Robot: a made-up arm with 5 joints. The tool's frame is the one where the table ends. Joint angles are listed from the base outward.
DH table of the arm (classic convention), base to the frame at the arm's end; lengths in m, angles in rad. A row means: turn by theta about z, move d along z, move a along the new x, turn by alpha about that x. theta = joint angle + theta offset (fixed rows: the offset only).
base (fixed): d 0.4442  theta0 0  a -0.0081  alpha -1.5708
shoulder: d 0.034  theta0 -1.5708  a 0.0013  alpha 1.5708
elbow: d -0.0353  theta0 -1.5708  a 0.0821  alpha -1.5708
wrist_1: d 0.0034  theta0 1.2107  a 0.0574  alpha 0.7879
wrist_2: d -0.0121  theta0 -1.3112  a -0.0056  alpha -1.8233
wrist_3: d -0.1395  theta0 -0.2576  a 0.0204  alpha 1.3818
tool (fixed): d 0.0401  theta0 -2.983  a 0  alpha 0
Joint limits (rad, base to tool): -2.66..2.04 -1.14..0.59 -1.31..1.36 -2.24..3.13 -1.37..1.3
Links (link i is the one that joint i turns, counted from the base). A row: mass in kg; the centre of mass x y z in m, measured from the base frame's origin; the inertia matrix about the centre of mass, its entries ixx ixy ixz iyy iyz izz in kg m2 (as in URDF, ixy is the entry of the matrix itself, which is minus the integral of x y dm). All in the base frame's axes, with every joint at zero. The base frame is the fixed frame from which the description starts. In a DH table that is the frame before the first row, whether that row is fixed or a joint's. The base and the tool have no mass.
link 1: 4.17; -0.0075 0.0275 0.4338; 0.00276 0 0 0.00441 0 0.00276
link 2: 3.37; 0.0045 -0.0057 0.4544; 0.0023 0.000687 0 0.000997 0 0.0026
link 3: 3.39; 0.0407 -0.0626 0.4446; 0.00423 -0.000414 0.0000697 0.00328 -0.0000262 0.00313
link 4: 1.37; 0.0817 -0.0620 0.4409; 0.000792 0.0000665 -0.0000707 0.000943 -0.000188 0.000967
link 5: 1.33; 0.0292 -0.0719 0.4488; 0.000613 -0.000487 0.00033 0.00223 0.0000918 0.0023
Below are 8 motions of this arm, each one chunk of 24 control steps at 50 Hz.
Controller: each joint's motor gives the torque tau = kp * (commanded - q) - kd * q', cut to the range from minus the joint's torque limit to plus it. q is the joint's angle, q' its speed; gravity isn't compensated. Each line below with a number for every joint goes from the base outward.
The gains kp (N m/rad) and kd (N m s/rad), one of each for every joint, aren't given. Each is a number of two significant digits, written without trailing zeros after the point. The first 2 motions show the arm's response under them.
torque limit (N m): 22 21 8.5 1.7 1.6
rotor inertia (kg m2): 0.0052 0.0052 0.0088 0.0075 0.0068
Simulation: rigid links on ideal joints. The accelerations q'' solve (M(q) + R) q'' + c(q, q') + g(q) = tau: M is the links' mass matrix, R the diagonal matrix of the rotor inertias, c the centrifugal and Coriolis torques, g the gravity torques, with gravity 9.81 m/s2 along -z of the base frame. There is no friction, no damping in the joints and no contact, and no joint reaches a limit. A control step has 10 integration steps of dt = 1/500 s. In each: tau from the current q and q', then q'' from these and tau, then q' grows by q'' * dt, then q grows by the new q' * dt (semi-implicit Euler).
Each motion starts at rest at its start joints. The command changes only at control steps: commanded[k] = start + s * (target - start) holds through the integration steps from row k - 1 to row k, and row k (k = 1, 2, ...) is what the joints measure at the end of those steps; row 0 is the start. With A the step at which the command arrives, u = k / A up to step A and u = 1 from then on. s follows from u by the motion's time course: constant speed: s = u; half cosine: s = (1 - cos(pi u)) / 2; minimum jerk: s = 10 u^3 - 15 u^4 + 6 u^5; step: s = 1 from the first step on.
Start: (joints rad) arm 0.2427 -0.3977 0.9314 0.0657 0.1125
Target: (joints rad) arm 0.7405 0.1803 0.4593 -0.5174 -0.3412
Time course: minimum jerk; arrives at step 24
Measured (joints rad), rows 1 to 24:
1: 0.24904 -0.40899 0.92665 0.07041 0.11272
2: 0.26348 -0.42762 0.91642 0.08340 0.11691
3: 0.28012 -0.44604 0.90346 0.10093 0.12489
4: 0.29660 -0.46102 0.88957 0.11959 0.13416
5: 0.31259 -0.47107 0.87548 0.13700 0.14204
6: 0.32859 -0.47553 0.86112 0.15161 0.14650
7: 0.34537 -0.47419 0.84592 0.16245 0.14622
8: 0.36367 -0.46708 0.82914 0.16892 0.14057
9: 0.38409 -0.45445 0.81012 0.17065 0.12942
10: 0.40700 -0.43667 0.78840 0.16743 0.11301
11: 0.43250 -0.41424 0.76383 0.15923 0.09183
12: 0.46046 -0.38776 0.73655 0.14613 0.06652
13: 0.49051 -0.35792 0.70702 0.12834 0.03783
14: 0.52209 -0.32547 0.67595 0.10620 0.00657
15: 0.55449 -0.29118 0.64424 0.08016 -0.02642
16: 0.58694 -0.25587 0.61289 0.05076 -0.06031
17: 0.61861 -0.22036 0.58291 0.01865 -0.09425
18: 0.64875 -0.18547 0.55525 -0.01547 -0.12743
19: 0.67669 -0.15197 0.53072 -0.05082 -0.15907
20: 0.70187 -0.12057 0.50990 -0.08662 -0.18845
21: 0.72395 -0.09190 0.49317 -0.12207 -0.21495
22: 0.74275 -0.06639 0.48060 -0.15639 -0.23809
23: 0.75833 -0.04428 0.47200 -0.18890 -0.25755
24: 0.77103 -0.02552 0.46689 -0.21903 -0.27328
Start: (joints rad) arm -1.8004 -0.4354 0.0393 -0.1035 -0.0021
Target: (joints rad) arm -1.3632 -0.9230 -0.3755 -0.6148 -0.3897
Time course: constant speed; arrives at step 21
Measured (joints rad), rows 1 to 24:
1: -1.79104 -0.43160 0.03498 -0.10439 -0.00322
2: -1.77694 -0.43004 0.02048 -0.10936 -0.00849
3: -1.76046 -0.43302 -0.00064 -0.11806 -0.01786
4: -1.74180 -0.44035 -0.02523 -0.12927 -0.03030
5: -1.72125 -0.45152 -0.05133 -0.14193 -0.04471
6: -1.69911 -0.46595 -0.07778 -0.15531 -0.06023
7: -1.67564 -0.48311 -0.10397 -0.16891 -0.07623
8: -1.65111 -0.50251 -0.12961 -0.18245 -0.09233
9: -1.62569 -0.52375 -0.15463 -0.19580 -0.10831
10: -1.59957 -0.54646 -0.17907 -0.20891 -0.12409
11: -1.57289 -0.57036 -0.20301 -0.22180 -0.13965
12: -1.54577 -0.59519 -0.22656 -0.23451 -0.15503
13: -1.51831 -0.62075 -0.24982 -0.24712 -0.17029
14: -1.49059 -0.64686 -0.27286 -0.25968 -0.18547
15: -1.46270 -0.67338 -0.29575 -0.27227 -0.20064
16: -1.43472 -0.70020 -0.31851 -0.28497 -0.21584
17: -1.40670 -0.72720 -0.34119 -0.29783 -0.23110
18: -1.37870 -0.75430 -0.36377 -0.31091 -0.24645
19: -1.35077 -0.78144 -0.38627 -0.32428 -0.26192
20: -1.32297 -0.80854 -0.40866 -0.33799 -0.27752
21: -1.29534 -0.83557 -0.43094 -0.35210 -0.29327
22: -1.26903 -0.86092 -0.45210 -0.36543 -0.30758
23: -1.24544 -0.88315 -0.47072 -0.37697 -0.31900
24: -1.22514 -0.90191 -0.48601 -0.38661 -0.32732
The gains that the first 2 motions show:
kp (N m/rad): 34 37 11 3.2 3.3
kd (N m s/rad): 3.1 3.9 0.78 0.5 0.26
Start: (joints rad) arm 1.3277 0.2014 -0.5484 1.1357 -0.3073
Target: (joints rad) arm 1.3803 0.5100 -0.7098 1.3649 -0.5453
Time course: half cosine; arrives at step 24
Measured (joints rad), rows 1 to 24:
1: 1.33295 0.19943 -0.53554 1.13608 -0.30727
2: 1.34144 0.19457 -0.50823 1.13962 -0.30576
3: 1.35047 0.18913 -0.47671 1.14774 -0.30218
4: 1.35898 0.18478 -0.44725 1.15997 -0.29729
5: 1.36657 0.18249 -0.42313 1.17514 -0.29233
6: 1.37316 0.18277 -0.40561 1.19200 -0.28859
7: 1.37891 0.18581 -0.39469 1.20956 -0.28702
8: 1.38403 0.19160 -0.38969 1.22711 -0.28823
9: 1.38874 0.19999 -0.38959 1.24423 -0.29244
10: 1.39326 0.21077 -0.39335 1.26072 -0.29958
11: 1.39774 0.22365 -0.39994 1.27654 -0.30937
12: 1.40230 0.23835 -0.40850 1.29173 -0.32138
13: 1.40701 0.25455 -0.41831 1.30636 -0.33514
14: 1.41190 0.27193 -0.42879 1.32051 -0.35016
15: 1.41698 0.29017 -0.43949 1.33425 -0.36597
16: 1.42221 0.30895 -0.45007 1.34764 -0.38213
17: 1.42756 0.32795 -0.46026 1.36067 -0.39824
18: 1.43296 0.34684 -0.46984 1.37332 -0.41393
19: 1.43835 0.36532 -0.47865 1.38556 -0.42890
20: 1.44365 0.38308 -0.48656 1.39731 -0.44285
21: 1.44877 0.39982 -0.49346 1.40847 -0.45555
22: 1.45365 0.41528 -0.49926 1.41896 -0.46678
23: 1.45821 0.42918 -0.50389 1.42865 -0.47636
24: 1.46236 0.44131 -0.50729 1.43744 -0.48414

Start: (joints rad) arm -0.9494 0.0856 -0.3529 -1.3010 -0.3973
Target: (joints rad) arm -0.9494 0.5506 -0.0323 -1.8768 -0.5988
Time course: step
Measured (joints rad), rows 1 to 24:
1: -0.93145 0.11603 -0.33374 -1.31524 -0.40304
2: -0.92101 0.16201 -0.29127 -1.35045 -0.42089
3: -0.91921 0.20915 -0.24269 -1.39201 -0.44512
4: -0.92165 0.25283 -0.19717 -1.43236 -0.47012
5: -0.92576 0.29113 -0.15840 -1.46859 -0.49237
6: -0.93025 0.32354 -0.12719 -1.49998 -0.51029
7: -0.93452 0.35035 -0.10300 -1.52679 -0.52359
8: -0.93833 0.37221 -0.08477 -1.54961 -0.53275
9: -0.94164 0.38986 -0.07134 -1.56907 -0.53857
10: -0.94447 0.40403 -0.06165 -1.58576 -0.54190
11: -0.94688 0.41537 -0.05477 -1.60013 -0.54352
12: -0.94892 0.42443 -0.04999 -1.61256 -0.54404
13: -0.95065 0.43167 -0.04671 -1.62336 -0.54392
14: -0.95211 0.43744 -0.04450 -1.63275 -0.54348
15: -0.95334 0.44206 -0.04303 -1.64094 -0.54292
16: -0.95438 0.44574 -0.04207 -1.64808 -0.54237
17: -0.95525 0.44869 -0.04144 -1.65431 -0.54188
18: -0.95598 0.45104 -0.04103 -1.65974 -0.54149
19: -0.95658 0.45293 -0.04076 -1.66448 -0.54118
20: -0.95708 0.45443 -0.04057 -1.66862 -0.54096
21: -0.95748 0.45564 -0.04043 -1.67222 -0.54081
22: -0.95782 0.45660 -0.04033 -1.67536 -0.54072
23: -0.95808 0.45737 -0.04024 -1.67809 -0.54066
24: -0.95830 0.45799 -0.04016 -1.68047 -0.54063

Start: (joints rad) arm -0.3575 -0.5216 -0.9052 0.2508 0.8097
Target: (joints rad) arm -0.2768 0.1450 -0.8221 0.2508 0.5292
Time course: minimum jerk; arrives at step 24
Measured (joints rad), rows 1 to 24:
1: -0.34911 -0.53161 -0.90581 0.25802 0.81044
2: -0.33381 -0.55205 -0.91017 0.27424 0.81285
3: -0.31689 -0.57482 -0.91707 0.29442 0.81679
4: -0.30057 -0.59519 -0.92443 0.31531 0.82125
5: -0.28586 -0.61056 -0.93076 0.33508 0.82497
6: -0.27308 -0.61959 -0.93517 0.35287 0.82690
7: -0.26220 -0.62169 -0.93731 0.36839 0.82626
8: -0.25298 -0.61675 -0.93715 0.38169 0.82266
9: -0.24515 -0.60495 -0.93492 0.39299 0.81597
10: -0.23840 -0.58671 -0.93095 0.40254 0.80626
11: -0.23249 -0.56263 -0.92564 0.41057 0.79379
12: -0.22721 -0.53344 -0.91938 0.41729 0.77891
13: -0.22245 -0.49999 -0.91254 0.42283 0.76207
14: -0.21816 -0.46325 -0.90543 0.42725 0.74375
15: -0.21432 -0.42422 -0.89830 0.43059 0.72448
16: -0.21097 -0.38398 -0.89134 0.43286 0.70479
17: -0.20815 -0.34357 -0.88471 0.43404 0.68524
18: -0.20589 -0.30405 -0.87853 0.43414 0.66635
19: -0.20420 -0.26638 -0.87291 0.43320 0.64860
20: -0.20308 -0.23143 -0.86793 0.43128 0.63244
21: -0.20247 -0.19994 -0.86366 0.42849 0.61823
22: -0.20229 -0.17241 -0.86016 0.42498 0.60624
23: -0.20241 -0.14913 -0.85746 0.42093 0.59663
24: -0.20268 -0.13006 -0.85551 0.41655 0.58938

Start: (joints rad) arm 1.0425 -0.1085 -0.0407 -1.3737 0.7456
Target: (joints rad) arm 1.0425 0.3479 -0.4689 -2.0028 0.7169
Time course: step
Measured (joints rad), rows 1 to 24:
1: 1.06358 -0.07262 -0.07277 -1.39108 0.74471
2: 1.07780 -0.02258 -0.13913 -1.44394 0.74462
3: 1.08580 0.02681 -0.21042 -1.51618 0.74526
4: 1.09123 0.07126 -0.27186 -1.59502 0.74634
5: 1.09576 0.10928 -0.31836 -1.67224 0.74750
6: 1.10020 0.14082 -0.35003 -1.74316 0.74843
7: 1.10488 0.16646 -0.36924 -1.80563 0.74908
8: 1.10988 0.18706 -0.37904 -1.85920 0.74955
9: 1.11514 0.20350 -0.38226 -1.90434 0.75001
10: 1.12049 0.21657 -0.38128 -1.94201 0.75060
11: 1.12575 0.22698 -0.37792 -1.97331 0.75138
12: 1.13076 0.23527 -0.37347 -1.99929 0.75232
13: 1.13537 0.24192 -0.36879 -2.02090 0.75336
14: 1.13952 0.24727 -0.36443 -2.03894 0.75442
15: 1.14316 0.25162 -0.36067 -2.05406 0.75542
16: 1.14629 0.25517 -0.35759 -2.06678 0.75631
17: 1.14893 0.25809 -0.35520 -2.07754 0.75704
18: 1.15113 0.26051 -0.35342 -2.08666 0.75761
19: 1.15293 0.26253 -0.35214 -2.09441 0.75802
20: 1.15441 0.26422 -0.35125 -2.10100 0.75830
21: 1.15560 0.26564 -0.35065 -2.10662 0.75846
22: 1.15656 0.26683 -0.35024 -2.11139 0.75854
23: 1.15734 0.26783 -0.34996 -2.11545 0.75856
24: 1.15797 0.26867 -0.34976 -2.11889 0.75855

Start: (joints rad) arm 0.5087 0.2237 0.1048 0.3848 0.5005
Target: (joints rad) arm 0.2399 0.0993 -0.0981 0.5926 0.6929
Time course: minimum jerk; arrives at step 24
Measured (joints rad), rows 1 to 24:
1: 0.51676 0.21383 0.10898 0.38694 0.50071
2: 0.53272 0.19390 0.11844 0.39364 0.50432
3: 0.55001 0.17091 0.12997 0.40460 0.51209
4: 0.56501 0.14840 0.14082 0.41868 0.52284
5: 0.57601 0.12794 0.14907 0.43457 0.53511
6: 0.58241 0.10997 0.15368 0.45120 0.54773
7: 0.58421 0.09437 0.15432 0.46780 0.56005
8: 0.58173 0.08073 0.15110 0.48398 0.57185
9: 0.57541 0.06853 0.14441 0.49957 0.58321
10: 0.56579 0.05731 0.13473 0.51457 0.59438
11: 0.55340 0.04668 0.12260 0.52910 0.60564
12: 0.53877 0.03634 0.10855 0.54325 0.61723
13: 0.52245 0.02611 0.09310 0.55713 0.62928
14: 0.50497 0.01591 0.07672 0.57079 0.64180
15: 0.48685 0.00572 0.05990 0.58424 0.65470
16: 0.46860 -0.00439 0.04307 0.59743 0.66777
17: 0.45072 -0.01430 0.02668 0.61027 0.68074
18: 0.43363 -0.02389 0.01112 0.62264 0.69329
19: 0.41776 -0.03300 -0.00325 0.63440 0.70511
20: 0.40342 -0.04149 -0.01612 0.64539 0.71588
21: 0.39085 -0.04922 -0.02726 0.65549 0.72535
22: 0.38018 -0.05612 -0.03655 0.66458 0.73335
23: 0.37143 -0.06215 -0.04397 0.67260 0.73977
24: 0.36442 -0.06734 -0.04963 0.67954 0.74465

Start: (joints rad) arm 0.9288 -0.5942 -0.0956 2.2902 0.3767
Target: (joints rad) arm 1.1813 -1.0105 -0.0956 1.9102 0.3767
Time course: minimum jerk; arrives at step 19
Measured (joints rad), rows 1 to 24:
1: 0.92330 -0.60323 -0.09657 2.29139 0.37823
2: 0.91855 -0.61754 -0.09188 2.29300 0.38195
3: 0.91592 -0.63293 -0.08337 2.29408 0.38728
4: 0.91487 -0.64856 -0.07385 2.29443 0.39335
5: 0.91532 -0.66452 -0.06493 2.29387 0.39938
6: 0.91749 -0.68139 -0.05735 2.29204 0.40477
7: 0.92169 -0.69986 -0.05136 2.28848 0.40923
8: 0.92817 -0.72056 -0.04693 2.28267 0.41266
9: 0.93703 -0.74387 -0.04395 2.27414 0.41516
10: 0.94818 -0.76985 -0.04232 2.26258 0.41685
11: 0.96133 -0.79822 -0.04195 2.24789 0.41791
12: 0.97605 -0.82840 -0.04274 2.23021 0.41848
13: 0.99175 -0.85955 -0.04463 2.20988 0.41868
14: 1.00774 -0.89069 -0.04749 2.18749 0.41859
15: 1.02334 -0.92076 -0.05115 2.16376 0.41826
16: 1.03786 -0.94872 -0.05535 2.13957 0.41772
17: 1.05070 -0.97370 -0.05980 2.11580 0.41702
18: 1.06140 -0.99506 -0.06414 2.09334 0.41619
19: 1.06970 -1.01253 -0.06797 2.07296 0.41528
20: 1.07561 -1.02624 -0.07087 2.05524 0.41436
21: 1.07934 -1.03665 -0.07252 2.04052 0.41353
22: 1.08120 -1.04433 -0.07277 2.02884 0.41288
23: 1.08155 -1.04985 -0.07167 2.02007 0.41250
24: 1.08075 -1.05371 -0.06945 2.01391 0.41245

